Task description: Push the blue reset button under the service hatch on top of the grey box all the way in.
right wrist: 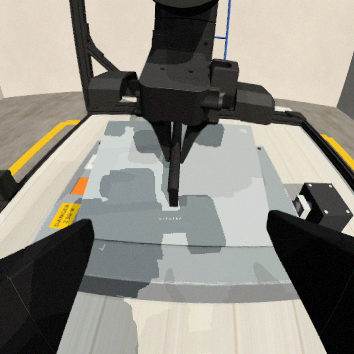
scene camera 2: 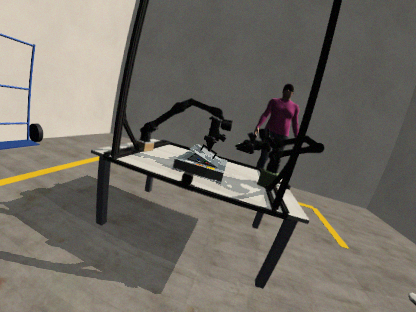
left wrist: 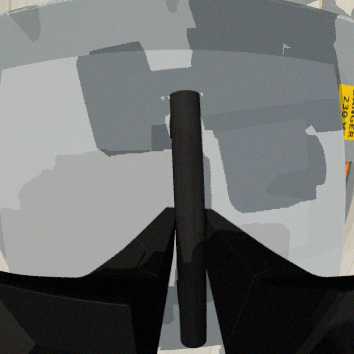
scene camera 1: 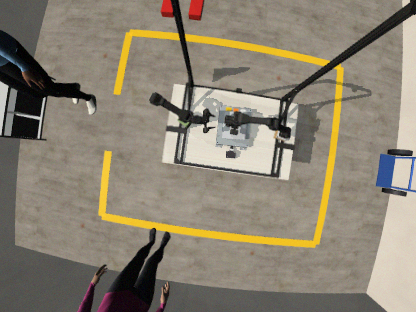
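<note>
The grey box (scene camera 1: 220, 141) (scene camera 2: 197, 169) (right wrist: 225, 291) stands on the table. Its service hatch (scene camera 2: 196, 151) (left wrist: 45, 105) (right wrist: 240, 210) is tilted up, with a wedge-shaped gap in scene camera 2. My left gripper (scene camera 1: 233, 120) (scene camera 2: 207, 148) (left wrist: 187, 216) (right wrist: 174, 160) is above the hatch, shut on a black bar (left wrist: 187, 150) (right wrist: 173, 192); whether the bar is joined to the hatch cannot be told. My right gripper (scene camera 1: 212, 122) (scene camera 2: 239, 146) (right wrist: 180, 224) is open and empty, beside and above the box. Small coloured parts show under the hatch; the blue button cannot be made out.
A black block (scene camera 1: 230, 154) (right wrist: 327, 205) stands beside the box. A yellow danger label (left wrist: 347, 112) (right wrist: 65, 215) and an orange label (right wrist: 80, 186) are along the box's edge. Black frame bars (scene camera 1: 227, 170) edge the table. A person in magenta (scene camera 1: 125, 300) (scene camera 2: 282, 115) stands beyond it.
</note>
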